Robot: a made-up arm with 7 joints.
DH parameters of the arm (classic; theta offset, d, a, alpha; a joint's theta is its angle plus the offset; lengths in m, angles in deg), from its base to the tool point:
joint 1: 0 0.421 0 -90
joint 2: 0 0 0 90
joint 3: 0 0.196 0.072 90
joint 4: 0 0 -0.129 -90
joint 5: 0 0.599 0 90
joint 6: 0 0 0.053 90
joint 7: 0 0 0 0
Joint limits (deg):
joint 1: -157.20..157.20
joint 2: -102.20..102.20
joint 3: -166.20..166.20
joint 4: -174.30..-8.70
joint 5: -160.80..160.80
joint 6: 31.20..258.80
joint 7: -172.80..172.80
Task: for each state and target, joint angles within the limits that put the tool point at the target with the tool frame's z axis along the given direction. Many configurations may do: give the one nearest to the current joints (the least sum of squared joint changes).
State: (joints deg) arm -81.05 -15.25 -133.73 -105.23 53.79 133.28 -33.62
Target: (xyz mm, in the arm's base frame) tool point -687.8 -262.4 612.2 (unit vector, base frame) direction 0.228 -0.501 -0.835
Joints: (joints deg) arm -53.20 1.24 -105.90 -102.51 34.90 98.05 -33.62
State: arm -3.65 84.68 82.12 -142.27 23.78 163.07 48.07
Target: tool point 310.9 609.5 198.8 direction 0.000 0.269 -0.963
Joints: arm 14.74 37.54 43.78 -113.50 -32.21 151.33 48.07
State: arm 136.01 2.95 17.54 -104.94 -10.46 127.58 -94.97
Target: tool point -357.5 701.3 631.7 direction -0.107 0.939 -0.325
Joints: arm 124.48 27.20 -13.18 -71.74 -46.68 161.67 -94.97
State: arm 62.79 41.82 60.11 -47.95 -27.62 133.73 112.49
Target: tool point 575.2 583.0 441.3 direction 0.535 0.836 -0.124
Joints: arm 18.51 67.88 51.75 -54.02 -32.14 187.22 112.49
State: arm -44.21 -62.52 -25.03 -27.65 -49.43 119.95 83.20
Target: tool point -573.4 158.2 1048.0 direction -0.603 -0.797 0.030
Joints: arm -42.90 -67.60 -38.37 -49.09 -55.91 116.88 83.20
